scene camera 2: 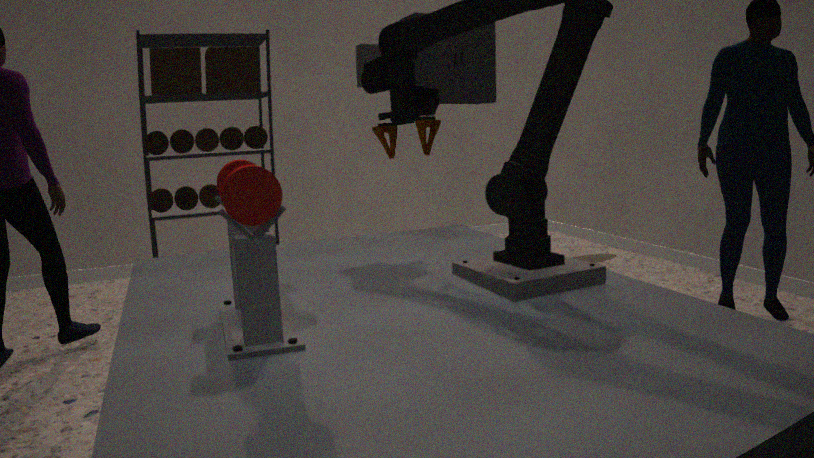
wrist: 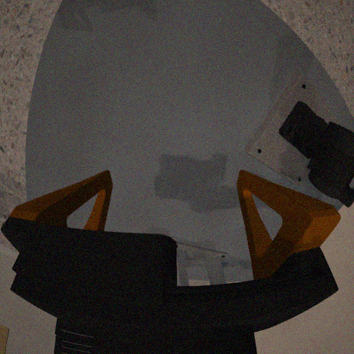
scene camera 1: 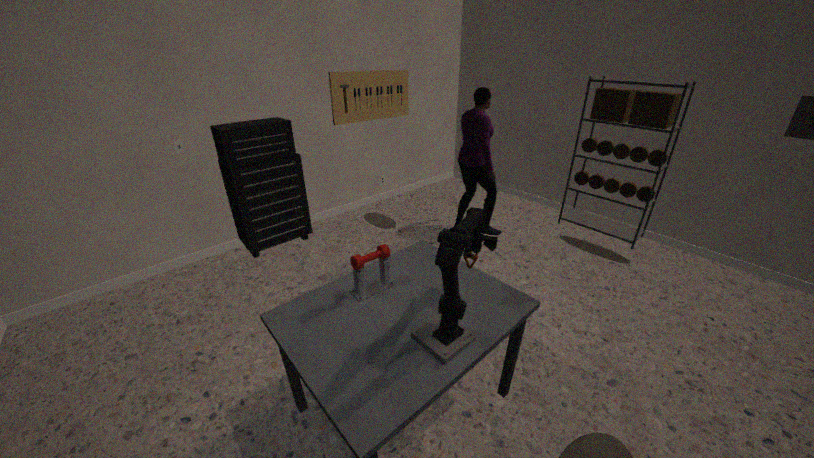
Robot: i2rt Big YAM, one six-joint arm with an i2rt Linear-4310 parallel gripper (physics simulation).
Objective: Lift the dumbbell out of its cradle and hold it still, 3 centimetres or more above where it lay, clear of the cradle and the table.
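Where they show: gripper, fingertip midpoint: (scene camera 2: pixel 409 156) (scene camera 1: pixel 471 263); arm's base, link origin: (scene camera 2: pixel 528 261) (scene camera 1: pixel 448 334).
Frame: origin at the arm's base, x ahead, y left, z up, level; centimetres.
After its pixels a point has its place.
A red dumbbell (scene camera 1: pixel 370 257) @(x 49.5, y 4.0, z 18.5 cm) (scene camera 2: pixel 250 194) @(x 51.8, y 12.6, z 17.8 cm) rests on top of the two upright posts of a grey cradle (scene camera 1: pixel 357 282) @(x 50.6, y 12.4, z 6.5 cm) (scene camera 2: pixel 259 296) @(x 51.7, y 12.3, z 4.7 cm), which stands on the grey table (scene camera 1: pixel 341 336) @(x 32.9, y 34.2, z -2.7 cm) (scene camera 2: pixel 398 387) @(x 40.3, y 29.6, z -2.6 cm) (wrist: pixel 125 100). In the wrist view the dumbbell does not show; part of the cradle's base (wrist: pixel 202 248) shows behind the gripper's body. My gripper (scene camera 2: pixel 409 154) @(x 11.1, y -27.9, z 18.9 cm) (wrist: pixel 174 177) is open and empty, its orange fingers pointing down. It hangs high over the table, between the cradle and the arm's base, clearly apart from the dumbbell. In scene camera 1 one orange fingertip shows behind the arm.
The arm's base plate (scene camera 1: pixel 442 348) @(x -4.0, y 8.1, z 0.4 cm) (scene camera 2: pixel 529 281) @(x 8.7, y 11.6, z 0.3 cm) (wrist: pixel 280 145) is fixed to the table. A person in purple (scene camera 1: pixel 477 153) (scene camera 2: pixel 22 170) stands beyond the table, and a person in blue (scene camera 2: pixel 745 148) stands behind the arm. A shelf rack (scene camera 1: pixel 642 167) and a black drawer cabinet (scene camera 1: pixel 261 185) stand by the walls.
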